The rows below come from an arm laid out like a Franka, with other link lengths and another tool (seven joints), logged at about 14 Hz.
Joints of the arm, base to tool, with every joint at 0 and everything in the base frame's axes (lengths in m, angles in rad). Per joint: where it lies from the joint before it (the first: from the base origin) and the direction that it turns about. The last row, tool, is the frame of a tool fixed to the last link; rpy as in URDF.
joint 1: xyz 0 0 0.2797 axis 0 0 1
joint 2: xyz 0 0 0 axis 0 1 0
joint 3: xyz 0 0 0.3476 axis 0 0 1
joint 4: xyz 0.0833 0 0 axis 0 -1 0
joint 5: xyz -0.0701 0 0.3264 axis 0 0 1
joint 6: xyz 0 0 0 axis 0 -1 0
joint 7: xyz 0.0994 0 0 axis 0 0 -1
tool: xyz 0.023 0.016 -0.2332 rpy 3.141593 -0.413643 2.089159
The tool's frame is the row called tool.
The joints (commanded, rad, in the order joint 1, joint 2, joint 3, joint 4, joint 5, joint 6, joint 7), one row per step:
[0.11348 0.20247 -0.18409 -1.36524 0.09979 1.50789 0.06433]
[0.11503 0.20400 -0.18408 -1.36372 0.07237 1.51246 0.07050]
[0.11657 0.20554 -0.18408 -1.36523 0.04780 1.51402 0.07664]
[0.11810 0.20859 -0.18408 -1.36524 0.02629 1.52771 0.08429]
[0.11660 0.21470 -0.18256 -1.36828 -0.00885 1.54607 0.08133]
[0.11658 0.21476 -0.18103 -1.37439 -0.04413 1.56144 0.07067]
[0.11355 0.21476 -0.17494 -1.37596 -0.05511 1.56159 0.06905]
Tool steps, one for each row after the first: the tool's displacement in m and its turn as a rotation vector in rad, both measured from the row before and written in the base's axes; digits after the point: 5 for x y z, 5 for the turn. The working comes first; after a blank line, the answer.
Tool pose at each row, in the base's axes (x y z in m, rotation vector in rad; the steps are taken from these numbers as rounded here):
[0.58801 0.00490 0.43747 -1.50679 -2.23551 -0.35330]
[0.58924 -0.00095 0.43701 -1.52726 -2.24800 -0.32652]
[0.58930 -0.00607 0.43513 -1.54492 -2.25439 -0.29821]
[0.59282 -0.01064 0.43457 -1.56544 -2.26818 -0.28262]
[0.59705 -0.01907 0.43146 -1.58059 -2.29335 -0.24762]
[0.59904 -0.02642 0.43050 -1.58308 -2.32434 -0.21041]
[0.59873 -0.02741 0.42976 -1.58139 -2.33041 -0.19655]

[0.00123 -0.00585 -0.00046 -0.02824 -0.00242 -0.00494]
[0.00006 -0.00512 -0.00188 -0.02501 0.00322 -0.00481]
[0.00352 -0.00457 -0.00056 -0.02305 -0.00926 -0.00614]
[0.00423 -0.00843 -0.00311 -0.03630 -0.00692 0.00352]
[0.00199 -0.00735 -0.00096 -0.03510 -0.00628 0.01329]
[-0.00031 -0.00099 -0.00074 -0.00954 0.00237 0.00466]

